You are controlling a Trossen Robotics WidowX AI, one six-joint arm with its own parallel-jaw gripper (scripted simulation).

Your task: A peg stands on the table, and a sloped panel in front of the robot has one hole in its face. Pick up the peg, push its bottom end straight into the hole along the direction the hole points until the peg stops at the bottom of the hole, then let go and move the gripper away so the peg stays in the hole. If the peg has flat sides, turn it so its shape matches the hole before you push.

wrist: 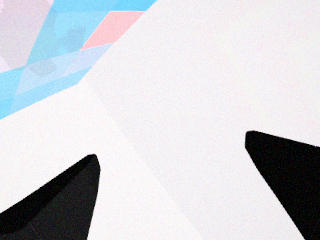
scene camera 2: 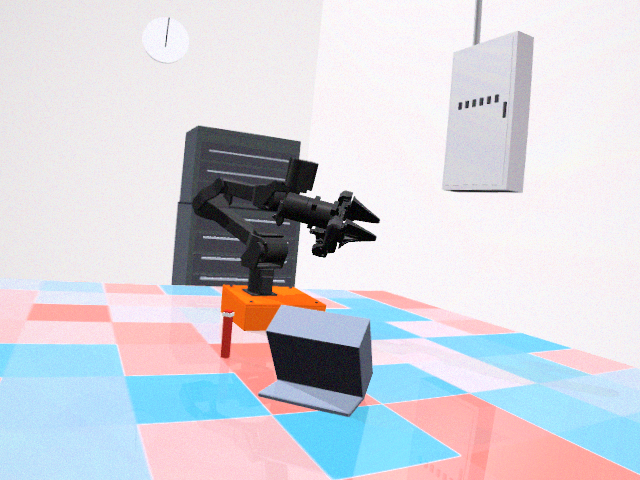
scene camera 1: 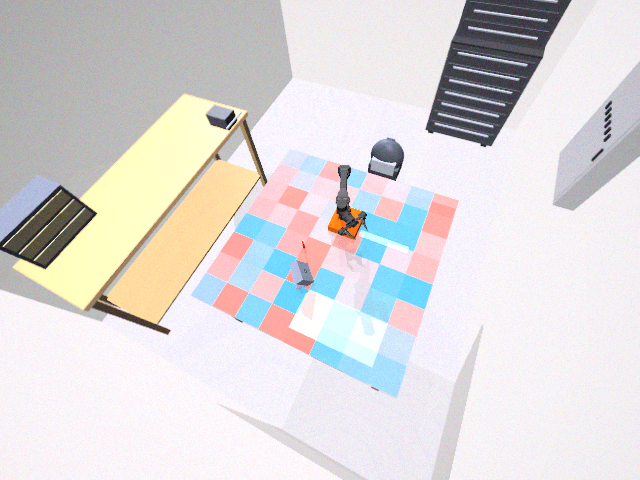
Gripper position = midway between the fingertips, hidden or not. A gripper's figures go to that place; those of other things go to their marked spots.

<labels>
The gripper (scene camera 2: 378, 229): 1.06 m from the lens. A grey sloped panel (scene camera 2: 330, 351): 0.66 m from the lens.
</labels>
